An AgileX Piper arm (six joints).
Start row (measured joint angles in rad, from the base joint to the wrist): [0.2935 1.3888 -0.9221 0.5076 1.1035 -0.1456]
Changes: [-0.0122 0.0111 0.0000 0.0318 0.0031 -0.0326]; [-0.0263 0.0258 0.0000 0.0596 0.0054 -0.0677]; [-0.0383 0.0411 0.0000 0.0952 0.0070 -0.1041]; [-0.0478 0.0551 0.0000 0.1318 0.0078 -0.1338]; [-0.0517 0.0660 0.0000 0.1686 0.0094 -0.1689]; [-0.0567 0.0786 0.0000 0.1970 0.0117 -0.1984]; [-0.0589 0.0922 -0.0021 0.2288 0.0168 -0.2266]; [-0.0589 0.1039 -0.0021 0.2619 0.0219 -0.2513]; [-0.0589 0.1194 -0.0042 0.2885 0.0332 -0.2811]
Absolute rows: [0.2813 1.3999 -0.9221 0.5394 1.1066 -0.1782]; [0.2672 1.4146 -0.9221 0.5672 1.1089 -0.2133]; [0.2552 1.4299 -0.9221 0.6028 1.1105 -0.2497]; [0.2457 1.4439 -0.9221 0.6394 1.1113 -0.2794]; [0.2418 1.4548 -0.9221 0.6762 1.1129 -0.3145]; [0.2368 1.4674 -0.9221 0.7046 1.1152 -0.3440]; [0.2346 1.4810 -0.9242 0.7364 1.1203 -0.3722]; [0.2346 1.4927 -0.9242 0.7695 1.1254 -0.3969]; [0.2346 1.5082 -0.9263 0.7961 1.1367 -0.4267]
